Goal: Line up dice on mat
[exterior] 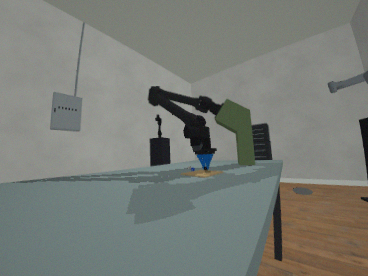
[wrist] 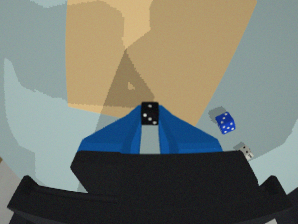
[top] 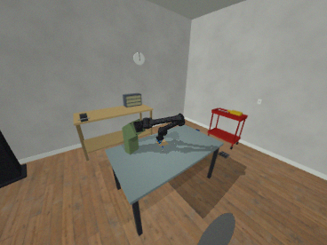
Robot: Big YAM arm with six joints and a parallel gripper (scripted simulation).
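Right now my hand is right at the black die. From my hand the other things lie so: blue die (80 mm to the right, 30 mm behind, 10 mm below); then white die (130 mm to the right, 90 mm behind, 10 mm below); then tan mat (50 mm ahead, 20 mm below).
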